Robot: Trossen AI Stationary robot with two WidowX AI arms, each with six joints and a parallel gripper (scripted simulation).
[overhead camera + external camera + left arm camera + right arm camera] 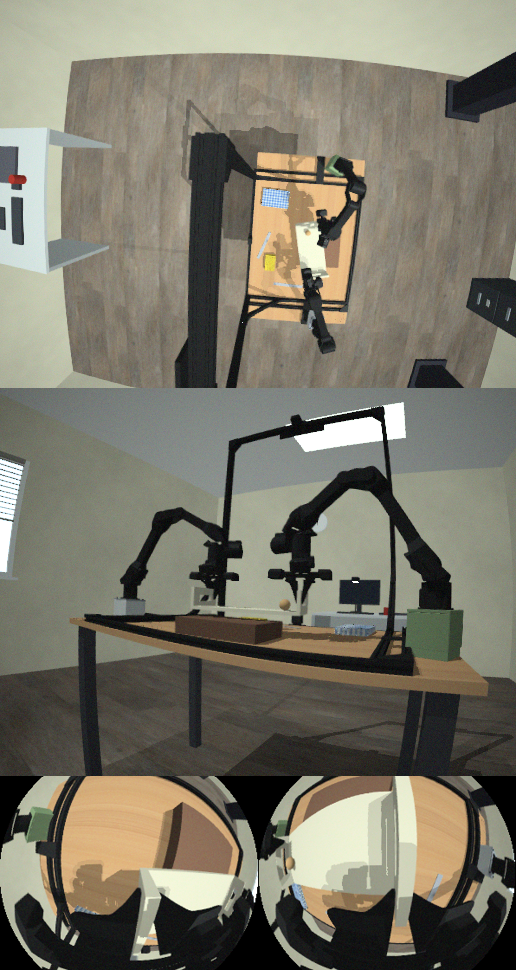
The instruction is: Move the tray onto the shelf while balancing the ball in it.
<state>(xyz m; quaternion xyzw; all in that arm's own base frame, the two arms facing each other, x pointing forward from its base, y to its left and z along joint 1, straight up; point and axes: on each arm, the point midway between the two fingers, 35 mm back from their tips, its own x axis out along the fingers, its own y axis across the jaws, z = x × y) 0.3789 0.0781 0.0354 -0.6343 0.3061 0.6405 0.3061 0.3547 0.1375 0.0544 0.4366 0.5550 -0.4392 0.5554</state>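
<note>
The orange ball lies 8 cm to the right of my left hand, 6 cm behind it and 4 cm below it. Round my left hand: white tray (18 cm to the right, 4 cm below, 2 cm behind); then shelf (18 cm to the right, 10 cm below, 9 cm ahead).
</note>
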